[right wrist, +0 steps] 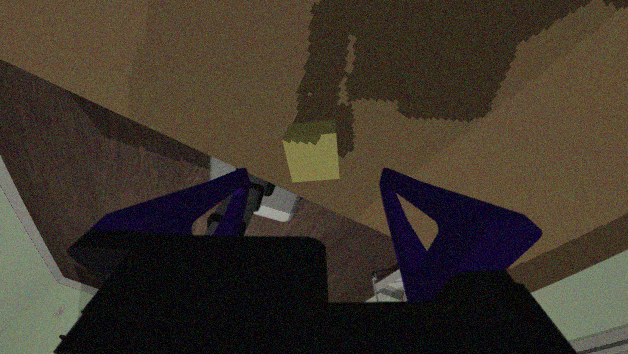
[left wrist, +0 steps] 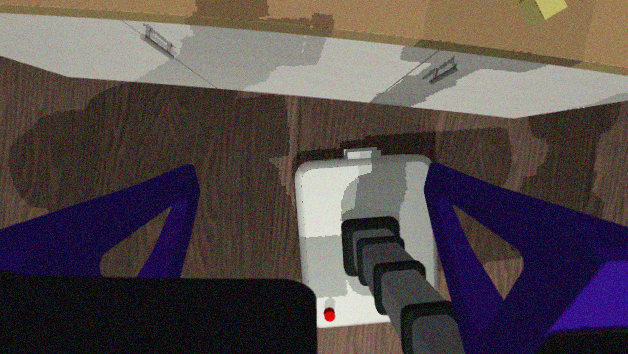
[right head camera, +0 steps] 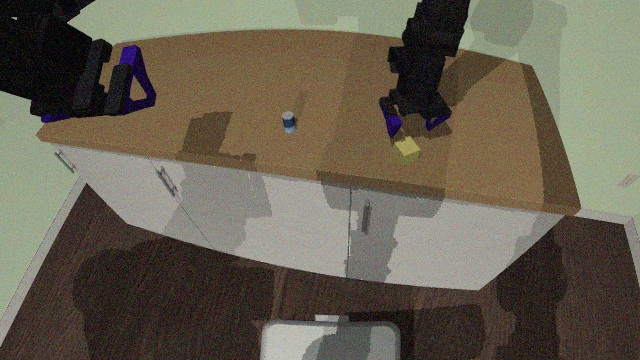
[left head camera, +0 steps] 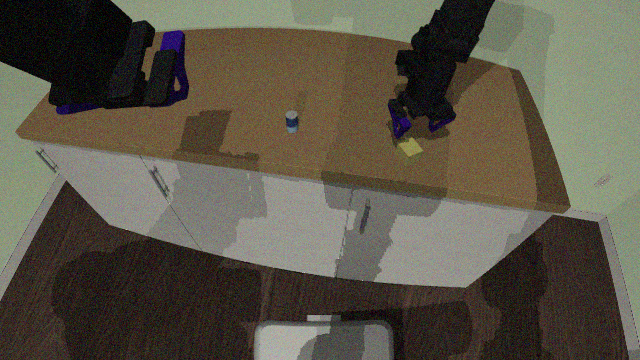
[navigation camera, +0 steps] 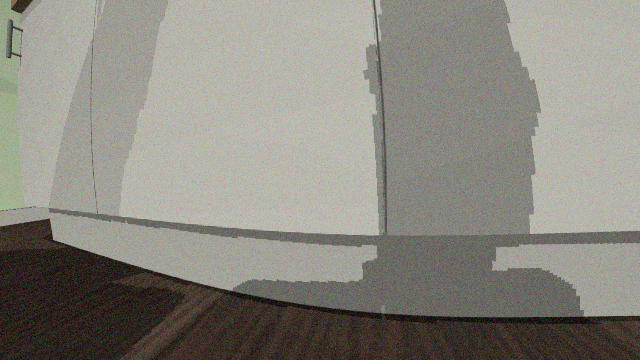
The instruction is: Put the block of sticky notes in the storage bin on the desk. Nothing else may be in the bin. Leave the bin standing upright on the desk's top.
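Frame: origin at the left arm's base, x right, y ahead, z up, level; centimetres.
Seen in the pictures: left gripper, fingertip midpoint: (left wrist: pixel 311 176) (right head camera: pixel 124 103) (left head camera: pixel 149 95); right gripper, fingertip midpoint: (right wrist: pixel 314 175) (right head camera: pixel 409 132) (left head camera: pixel 413 133).
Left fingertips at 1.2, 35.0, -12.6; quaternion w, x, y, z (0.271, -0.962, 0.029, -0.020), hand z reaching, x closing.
Offsets run from my left fingertips to a thing's top centre, as dx, dy, dz. Level surfaces: height alone.
The block of sticky notes @[+38.5, +21.5, -33.9] (left head camera: pixel 410 147) (right head camera: pixel 407 146) (left wrist: pixel 552 7) (right wrist: pixel 313 159) is yellow and lies on the right part of the desk @[dz -37.3] (left head camera: pixel 250 65) (right head camera: pixel 250 65), towards the front edge. My right gripper (left head camera: pixel 415 133) (right head camera: pixel 411 132) (right wrist: pixel 314 175) is open and empty, above the desk just behind the block; in the right wrist view the block shows between and slightly beyond the fingertips. My left gripper (left head camera: pixel 122 102) (right head camera: pixel 99 111) (left wrist: pixel 311 176) is open and empty, high at the left end of the desk. The storage bin does not show in any view.
A small blue and white can @[+12.5, +29.2, -32.3] (left head camera: pixel 292 122) (right head camera: pixel 288 122) stands upright near the middle of the desk. White cabinet doors (left head camera: pixel 300 215) (right head camera: pixel 305 215) (navigation camera: pixel 250 125) with handles form the desk's front. The robot's white base (left head camera: pixel 285 342) (right head camera: pixel 287 342) (left wrist: pixel 320 200) is on the dark wood floor before it.
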